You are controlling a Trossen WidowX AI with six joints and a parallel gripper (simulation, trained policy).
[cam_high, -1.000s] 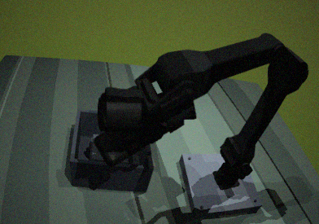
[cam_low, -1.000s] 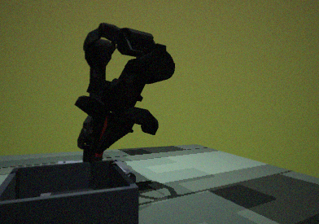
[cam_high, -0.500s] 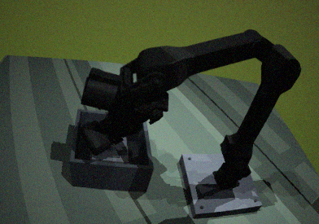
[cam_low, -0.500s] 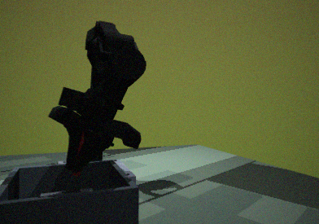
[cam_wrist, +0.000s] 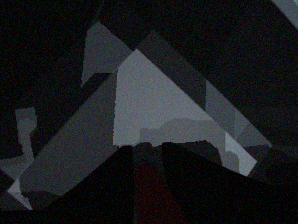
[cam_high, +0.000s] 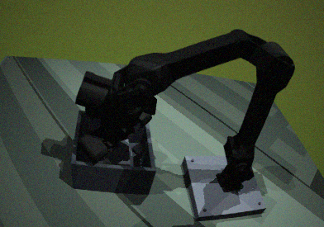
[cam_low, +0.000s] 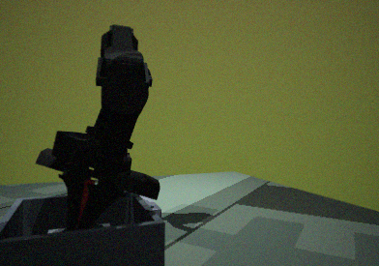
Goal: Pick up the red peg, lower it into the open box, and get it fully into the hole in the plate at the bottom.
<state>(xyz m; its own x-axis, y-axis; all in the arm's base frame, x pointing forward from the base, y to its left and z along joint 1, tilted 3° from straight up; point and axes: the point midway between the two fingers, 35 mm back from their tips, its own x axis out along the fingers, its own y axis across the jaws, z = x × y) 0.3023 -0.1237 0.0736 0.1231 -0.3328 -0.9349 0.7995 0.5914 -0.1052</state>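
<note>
Now: the plate 1 cm behind my gripper tip, 1 cm to the left of it and 2 cm below it. Round my gripper tip: red peg (1 cm behind, 2 cm to the left, 3 cm above); then box (1 cm behind, 1 cm to the left, 4 cm below).
</note>
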